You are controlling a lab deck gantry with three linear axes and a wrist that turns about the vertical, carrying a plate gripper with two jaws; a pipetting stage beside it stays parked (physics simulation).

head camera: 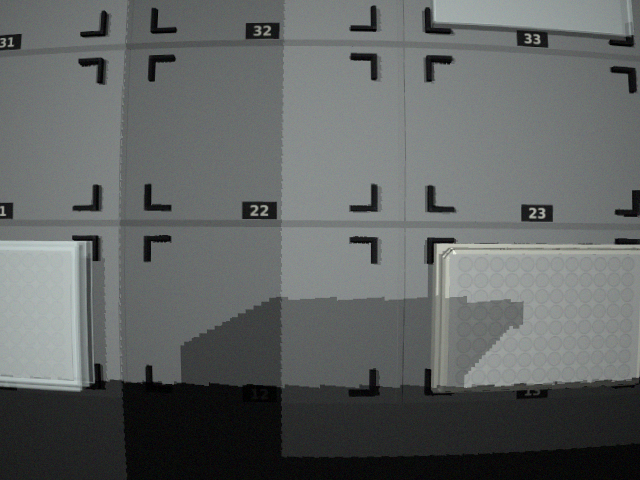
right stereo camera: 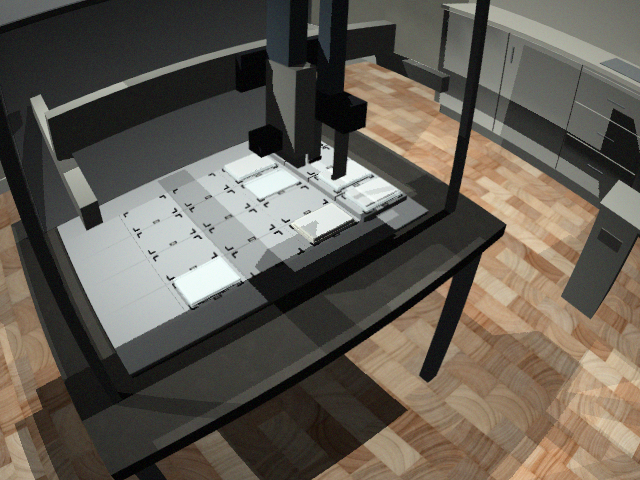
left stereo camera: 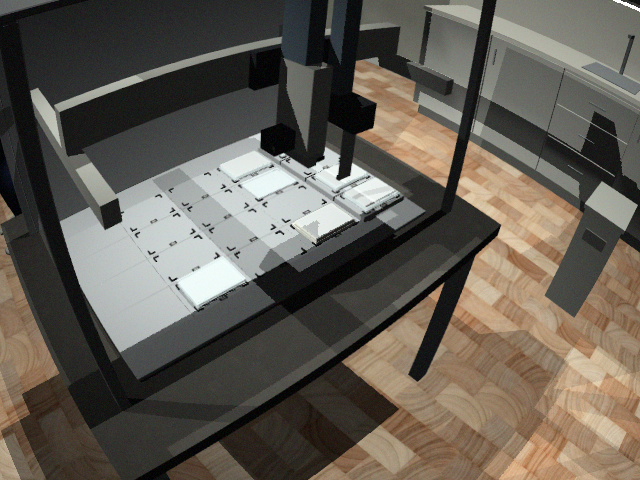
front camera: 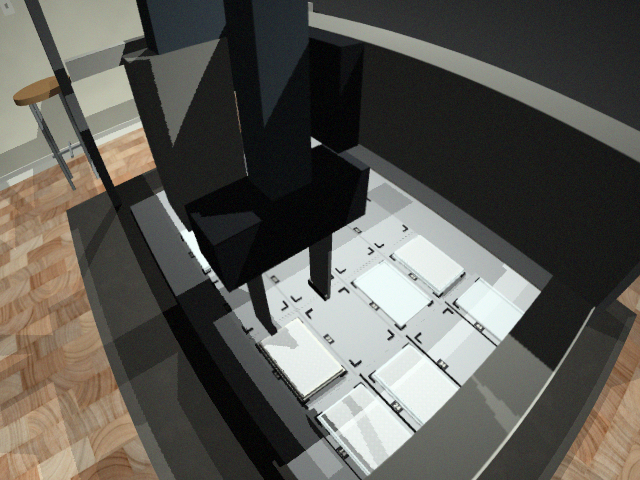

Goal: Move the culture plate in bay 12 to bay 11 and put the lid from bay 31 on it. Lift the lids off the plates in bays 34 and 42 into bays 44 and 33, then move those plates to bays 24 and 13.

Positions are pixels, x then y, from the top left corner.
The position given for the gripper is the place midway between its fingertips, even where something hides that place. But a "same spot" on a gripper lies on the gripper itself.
Labels:
gripper: right stereo camera; left stereo camera; front camera 293, 307; not seen in the head camera view (out of frame)
cream culture plate: head camera; right stereo camera 321, 224; left stereo camera; front camera 306, 366
same spot on gripper: (left stereo camera: 348, 140) = (right stereo camera: 341, 140)
same spot on cream culture plate: (head camera: 505, 317) = (left stereo camera: 315, 224)

